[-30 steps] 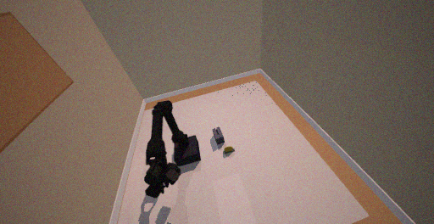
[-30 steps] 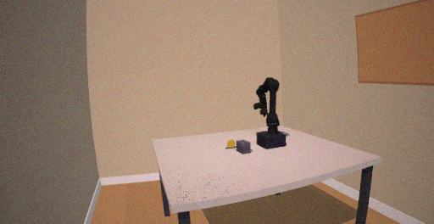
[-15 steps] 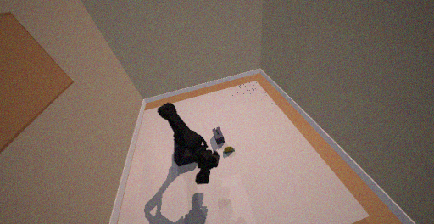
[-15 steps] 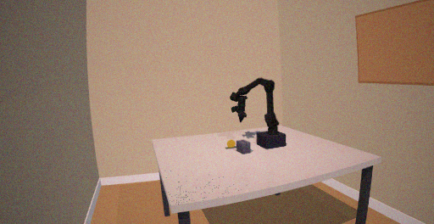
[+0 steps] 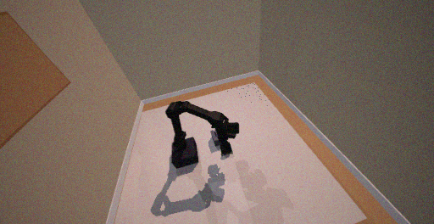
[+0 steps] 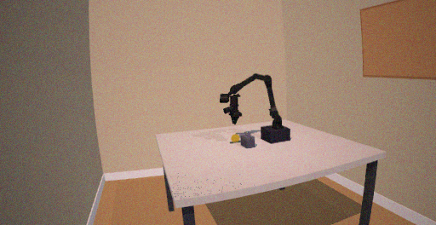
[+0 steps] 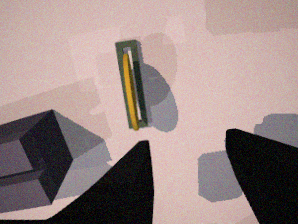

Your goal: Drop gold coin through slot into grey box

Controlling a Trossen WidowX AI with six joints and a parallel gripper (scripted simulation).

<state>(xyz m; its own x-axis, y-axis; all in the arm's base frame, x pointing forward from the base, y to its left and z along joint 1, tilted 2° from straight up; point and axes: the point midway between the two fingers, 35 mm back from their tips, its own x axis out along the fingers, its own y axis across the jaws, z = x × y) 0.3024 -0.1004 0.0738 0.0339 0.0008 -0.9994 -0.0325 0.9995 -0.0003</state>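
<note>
Right now my gripper tip is 30 mm to the right of the gold coin and 100 mm above it.
</note>
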